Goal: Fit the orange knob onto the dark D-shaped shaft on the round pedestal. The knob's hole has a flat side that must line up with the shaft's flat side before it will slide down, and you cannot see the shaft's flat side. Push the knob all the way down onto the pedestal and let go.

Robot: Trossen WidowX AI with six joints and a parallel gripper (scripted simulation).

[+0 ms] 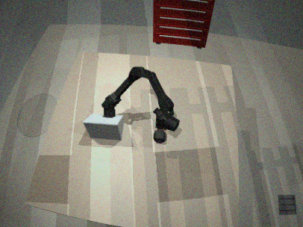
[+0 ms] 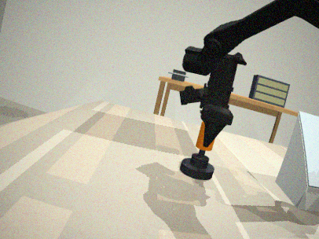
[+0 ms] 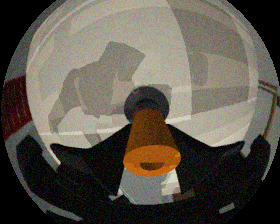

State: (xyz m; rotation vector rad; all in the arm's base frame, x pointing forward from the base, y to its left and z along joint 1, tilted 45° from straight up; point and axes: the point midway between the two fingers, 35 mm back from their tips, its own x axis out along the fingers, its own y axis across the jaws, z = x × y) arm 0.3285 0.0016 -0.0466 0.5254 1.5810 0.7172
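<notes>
My gripper tip is 4 cm above the dark round pedestal. The rest, counted from my gripper tip: orange knob: 2 cm above.
</notes>
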